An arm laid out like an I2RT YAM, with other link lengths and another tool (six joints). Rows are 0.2 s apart.
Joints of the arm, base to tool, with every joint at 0 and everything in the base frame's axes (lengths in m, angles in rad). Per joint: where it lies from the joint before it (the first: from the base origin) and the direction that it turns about. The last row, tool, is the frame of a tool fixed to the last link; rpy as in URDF.
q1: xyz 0 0 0.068 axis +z
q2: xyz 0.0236 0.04 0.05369 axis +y
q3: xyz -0.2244 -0.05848 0 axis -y
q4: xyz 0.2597 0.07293 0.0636 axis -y
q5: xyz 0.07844 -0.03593 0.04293 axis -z
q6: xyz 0.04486 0 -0.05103 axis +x
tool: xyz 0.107 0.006 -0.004 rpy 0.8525 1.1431 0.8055
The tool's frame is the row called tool.
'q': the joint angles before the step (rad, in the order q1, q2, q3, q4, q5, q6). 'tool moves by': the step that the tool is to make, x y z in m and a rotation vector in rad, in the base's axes. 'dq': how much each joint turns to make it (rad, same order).
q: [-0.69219 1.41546 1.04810 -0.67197 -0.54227 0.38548]
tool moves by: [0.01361 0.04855 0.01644 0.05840 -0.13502 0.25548]
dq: [0.06600 -0.00002 -0.00001 -0.00344 -0.20714 -0.12321]
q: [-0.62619 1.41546 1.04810 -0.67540 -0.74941 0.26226]
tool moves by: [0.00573 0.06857 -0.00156 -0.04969 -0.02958 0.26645]
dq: [0.18006 -0.00001 0.00000 -0.03358 -0.01830 -0.12244]
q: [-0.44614 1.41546 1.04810 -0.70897 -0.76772 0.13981]
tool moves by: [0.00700 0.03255 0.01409 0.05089 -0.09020 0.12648]
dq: [0.06827 0.00001 0.00001 0.05224 -0.10072 -0.01376]
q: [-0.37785 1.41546 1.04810 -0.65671 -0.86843 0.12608]
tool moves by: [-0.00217 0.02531 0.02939 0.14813 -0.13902 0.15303]
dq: [0.01373 0.00000 0.00001 0.05378 -0.23384 -0.02670]
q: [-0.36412 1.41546 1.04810 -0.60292 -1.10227 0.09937]
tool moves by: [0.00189 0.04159 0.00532 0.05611 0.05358 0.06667]
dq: [0.12244 0.00038 0.00001 0.06482 0.00265 0.14838]
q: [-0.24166 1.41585 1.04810 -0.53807 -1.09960 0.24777]
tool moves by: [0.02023 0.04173 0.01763 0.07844 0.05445 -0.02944]
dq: [0.14076 0.00075 -0.00038 0.23881 0.07286 0.34791]
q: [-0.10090 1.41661 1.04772 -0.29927 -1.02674 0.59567]
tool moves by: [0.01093 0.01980 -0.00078 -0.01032 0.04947 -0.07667]
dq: [0.08353 0.00000 0.00000 0.07095 0.13732 0.14610]
